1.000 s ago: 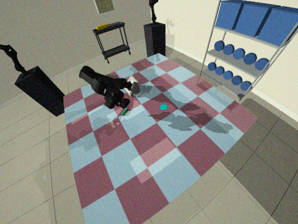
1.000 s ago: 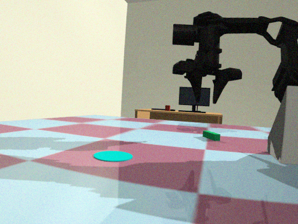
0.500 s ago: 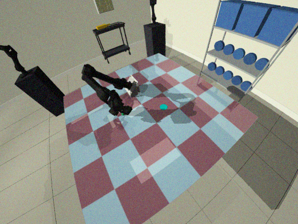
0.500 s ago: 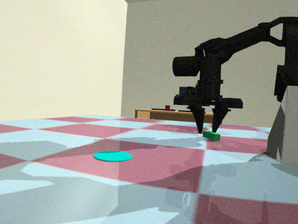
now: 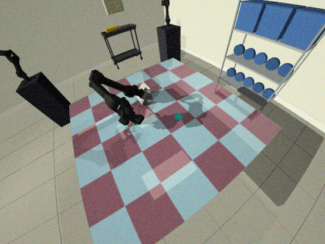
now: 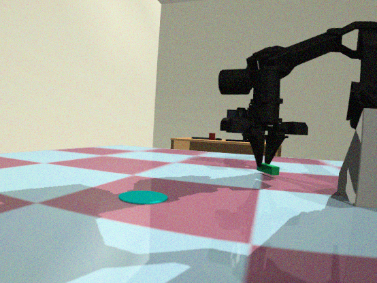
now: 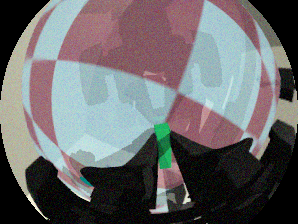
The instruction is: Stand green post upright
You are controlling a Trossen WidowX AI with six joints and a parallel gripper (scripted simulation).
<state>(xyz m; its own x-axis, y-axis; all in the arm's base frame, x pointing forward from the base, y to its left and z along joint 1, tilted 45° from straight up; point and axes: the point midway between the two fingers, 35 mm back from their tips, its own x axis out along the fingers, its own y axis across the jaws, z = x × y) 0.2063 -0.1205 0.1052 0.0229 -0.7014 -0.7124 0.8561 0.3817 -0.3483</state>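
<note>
My gripper tip is 300 mm to the right of the cyan circle, 120 mm short of it and 10 mm above it. Round my gripper tip: green post: 20 mm to the left, 10 mm behind.
</note>
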